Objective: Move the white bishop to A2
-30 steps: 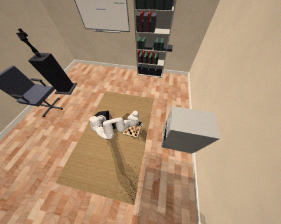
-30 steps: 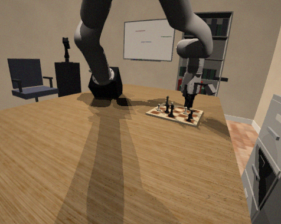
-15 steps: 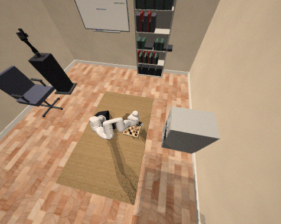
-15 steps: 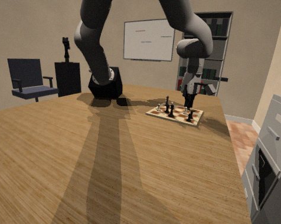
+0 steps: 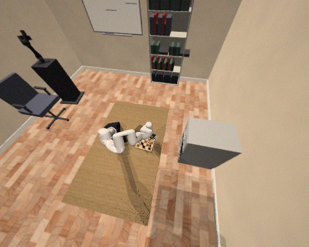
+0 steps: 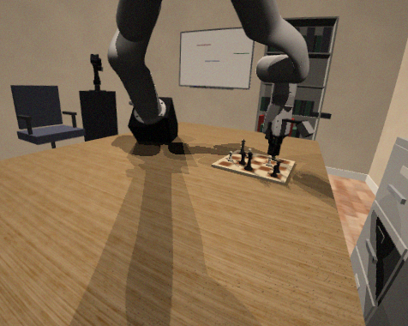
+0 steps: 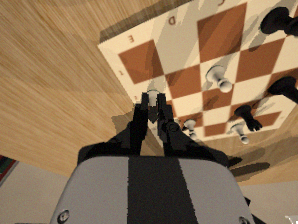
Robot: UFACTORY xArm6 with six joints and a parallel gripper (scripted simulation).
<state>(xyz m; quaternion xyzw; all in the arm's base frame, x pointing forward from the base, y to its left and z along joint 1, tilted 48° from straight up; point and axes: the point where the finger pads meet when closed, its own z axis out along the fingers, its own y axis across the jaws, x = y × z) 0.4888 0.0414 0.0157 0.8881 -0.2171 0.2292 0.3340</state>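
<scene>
The black piece lies 140 mm to the right of my hand, 70 mm behind it and 10 mm below it. The rest, counted from my hand: white chess piece (110 mm behind, 20 mm to the left, 10 mm below); chessboard (70 mm to the right, 50 mm behind, 40 mm below).
</scene>
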